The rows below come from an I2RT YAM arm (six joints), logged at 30 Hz.
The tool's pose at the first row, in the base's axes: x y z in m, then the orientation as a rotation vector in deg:
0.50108 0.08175 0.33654 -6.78 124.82 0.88
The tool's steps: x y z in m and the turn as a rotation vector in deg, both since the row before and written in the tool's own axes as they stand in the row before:
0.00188 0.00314 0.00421 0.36 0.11 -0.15
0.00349 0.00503 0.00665 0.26 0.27 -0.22
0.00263 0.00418 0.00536 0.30 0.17 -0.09
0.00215 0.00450 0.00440 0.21 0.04 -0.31
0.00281 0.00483 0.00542 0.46 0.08 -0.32
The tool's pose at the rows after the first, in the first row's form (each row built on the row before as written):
0.50317 0.08496 0.33248 -6.74 124.91 0.40
0.50617 0.09001 0.32561 -6.84 125.16 -0.02
0.50867 0.09418 0.32018 -6.77 125.32 -0.41
0.51064 0.09864 0.31566 -6.99 125.34 -0.82
0.51303 0.10337 0.30996 -7.08 125.39 -1.51

